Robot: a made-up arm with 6 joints. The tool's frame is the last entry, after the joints. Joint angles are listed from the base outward. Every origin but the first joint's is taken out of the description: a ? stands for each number. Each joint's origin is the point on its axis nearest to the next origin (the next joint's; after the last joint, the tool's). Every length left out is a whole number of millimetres.
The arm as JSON. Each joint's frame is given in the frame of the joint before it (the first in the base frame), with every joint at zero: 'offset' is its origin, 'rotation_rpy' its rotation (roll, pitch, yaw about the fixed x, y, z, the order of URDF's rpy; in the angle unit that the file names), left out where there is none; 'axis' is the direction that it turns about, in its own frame. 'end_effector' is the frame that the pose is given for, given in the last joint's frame.
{
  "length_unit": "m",
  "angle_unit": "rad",
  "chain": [
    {
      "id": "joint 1",
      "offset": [
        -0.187,
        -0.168,
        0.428
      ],
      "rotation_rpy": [
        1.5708,
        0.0,
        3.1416
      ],
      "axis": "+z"
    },
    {
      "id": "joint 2",
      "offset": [
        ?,
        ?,
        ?
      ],
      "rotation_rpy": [
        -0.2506,
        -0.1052,
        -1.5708
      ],
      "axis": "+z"
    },
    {
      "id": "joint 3",
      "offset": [
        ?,
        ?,
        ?
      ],
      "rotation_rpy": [
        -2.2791,
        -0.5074,
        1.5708
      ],
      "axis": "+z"
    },
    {
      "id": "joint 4",
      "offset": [
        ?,
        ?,
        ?
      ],
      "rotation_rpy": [
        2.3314,
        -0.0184,
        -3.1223
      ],
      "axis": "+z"
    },
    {
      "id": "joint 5",
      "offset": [
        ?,
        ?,
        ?
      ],
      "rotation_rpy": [
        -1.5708,
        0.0,
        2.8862
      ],
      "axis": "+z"
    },
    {
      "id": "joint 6",
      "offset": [
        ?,
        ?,
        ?
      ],
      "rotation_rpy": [
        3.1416,
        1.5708,
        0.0
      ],
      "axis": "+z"
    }
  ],
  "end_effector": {
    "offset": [
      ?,
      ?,
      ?
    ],
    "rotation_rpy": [
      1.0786,
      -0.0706,
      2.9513
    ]
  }
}
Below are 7 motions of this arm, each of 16 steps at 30 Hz.
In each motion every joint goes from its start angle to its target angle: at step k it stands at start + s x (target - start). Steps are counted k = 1, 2, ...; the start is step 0. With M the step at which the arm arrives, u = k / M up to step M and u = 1 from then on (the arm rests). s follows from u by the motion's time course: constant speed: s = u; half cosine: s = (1 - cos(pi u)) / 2; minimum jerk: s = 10 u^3 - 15 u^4 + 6 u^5.
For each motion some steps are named. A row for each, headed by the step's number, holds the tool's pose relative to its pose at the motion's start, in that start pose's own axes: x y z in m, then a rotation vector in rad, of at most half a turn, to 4 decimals.
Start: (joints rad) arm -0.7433 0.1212 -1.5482 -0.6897 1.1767 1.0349
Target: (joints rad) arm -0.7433 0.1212 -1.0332 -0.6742 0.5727 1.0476
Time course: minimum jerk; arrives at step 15
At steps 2, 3, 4, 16:
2: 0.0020 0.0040 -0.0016 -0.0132 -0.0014 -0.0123
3: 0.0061 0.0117 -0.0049 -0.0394 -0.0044 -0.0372
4: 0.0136 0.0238 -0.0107 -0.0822 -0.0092 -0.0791
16: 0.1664 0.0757 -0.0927 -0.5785 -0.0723 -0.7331

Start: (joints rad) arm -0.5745 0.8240 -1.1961 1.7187 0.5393 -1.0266
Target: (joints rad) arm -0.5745 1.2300 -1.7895 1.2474 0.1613 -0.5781
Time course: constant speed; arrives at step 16
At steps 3, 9, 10, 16:
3: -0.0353 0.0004 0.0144 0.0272 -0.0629 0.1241
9: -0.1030 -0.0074 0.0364 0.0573 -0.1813 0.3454
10: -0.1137 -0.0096 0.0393 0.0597 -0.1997 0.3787
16: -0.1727 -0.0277 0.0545 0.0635 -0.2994 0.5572

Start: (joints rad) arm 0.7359 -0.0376 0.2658 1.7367 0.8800 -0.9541
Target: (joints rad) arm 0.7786 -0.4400 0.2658 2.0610 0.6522 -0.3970
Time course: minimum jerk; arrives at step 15
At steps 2, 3, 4, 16:
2: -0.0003 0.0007 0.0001 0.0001 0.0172 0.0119
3: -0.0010 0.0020 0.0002 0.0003 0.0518 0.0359
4: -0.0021 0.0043 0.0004 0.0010 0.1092 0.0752
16: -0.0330 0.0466 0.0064 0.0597 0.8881 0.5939

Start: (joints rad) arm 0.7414 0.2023 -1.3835 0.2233 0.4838 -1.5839
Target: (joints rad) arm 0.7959 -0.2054 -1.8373 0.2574 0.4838 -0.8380
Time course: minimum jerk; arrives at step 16
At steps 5, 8, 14, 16:
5: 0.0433 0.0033 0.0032 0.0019 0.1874 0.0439
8: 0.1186 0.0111 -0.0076 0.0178 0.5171 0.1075
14: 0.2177 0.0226 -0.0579 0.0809 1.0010 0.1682
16: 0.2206 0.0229 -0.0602 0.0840 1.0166 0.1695

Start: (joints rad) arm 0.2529 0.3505 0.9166 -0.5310 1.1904 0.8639
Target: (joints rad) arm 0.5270 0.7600 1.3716 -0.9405 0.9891 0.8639
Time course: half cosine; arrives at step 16
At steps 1, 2, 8, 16:
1: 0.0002 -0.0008 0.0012 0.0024 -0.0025 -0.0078
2: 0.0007 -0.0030 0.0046 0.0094 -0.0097 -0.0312
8: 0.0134 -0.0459 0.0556 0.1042 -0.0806 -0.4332
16: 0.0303 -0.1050 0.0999 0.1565 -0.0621 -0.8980

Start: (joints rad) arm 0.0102 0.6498 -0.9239 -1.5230 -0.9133 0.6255
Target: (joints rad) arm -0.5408 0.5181 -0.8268 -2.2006 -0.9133 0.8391
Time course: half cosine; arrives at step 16
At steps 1, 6, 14, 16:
1: 0.0074 -0.0014 -0.0016 0.0007 0.0097 -0.0065
6: 0.2214 -0.0811 -0.0679 0.0542 0.3006 -0.2168
14: 0.4838 -0.4382 -0.2879 0.3855 0.8191 -0.6932
16: 0.4880 -0.4628 -0.3022 0.4136 0.8426 -0.7204

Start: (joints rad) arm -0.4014 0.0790 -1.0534 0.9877 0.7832 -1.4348
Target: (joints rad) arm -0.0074 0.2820 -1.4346 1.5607 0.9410 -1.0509
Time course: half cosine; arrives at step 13
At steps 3, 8, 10, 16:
3: 0.0238 -0.0197 0.0369 0.1645 0.0778 0.0010
8: 0.1085 -0.1561 0.1234 0.8984 0.3546 0.1924
10: 0.1324 -0.2075 0.1240 1.1521 0.4204 0.3345
16: 0.1465 -0.2371 0.1177 1.3076 0.4510 0.4455

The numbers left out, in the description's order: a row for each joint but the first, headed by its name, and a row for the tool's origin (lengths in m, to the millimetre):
joint 2: -0.19 -0.117 0.0
joint 3: -0.205 0.019 0.0
joint 4: -0.03 -0.072 0.0
joint 5: 0.018 -0.164 0.0
joint 6: -0.354 -0.085 0.0
tool: 0.019 0.139 0.0

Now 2 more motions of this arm.
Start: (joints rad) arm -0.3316 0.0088 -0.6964 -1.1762 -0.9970 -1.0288
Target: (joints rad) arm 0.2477 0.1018 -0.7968 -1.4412 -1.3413 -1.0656
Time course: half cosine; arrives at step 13
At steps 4, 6, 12, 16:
4: 0.0220 -0.0444 0.0405 0.0981 0.0443 0.0219
6: 0.0426 -0.0970 0.0795 0.2065 0.0811 0.0477
12: 0.0823 -0.2542 0.1558 0.4970 0.1255 0.1157
16: 0.0832 -0.2589 0.1574 0.5052 0.1258 0.1174

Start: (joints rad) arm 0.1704 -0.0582 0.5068 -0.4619 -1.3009 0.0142
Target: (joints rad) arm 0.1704 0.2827 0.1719 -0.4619 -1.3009 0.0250
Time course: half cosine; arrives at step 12
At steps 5, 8, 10, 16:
5: -0.0625 -0.0899 0.0759 0.1927 -0.0796 0.0745
8: -0.1198 -0.2022 0.1305 0.3945 -0.1594 0.1391
10: -0.1445 -0.2619 0.1474 0.4934 -0.1973 0.1660
16: -0.1530 -0.2844 0.1520 0.5299 -0.2110 0.1751

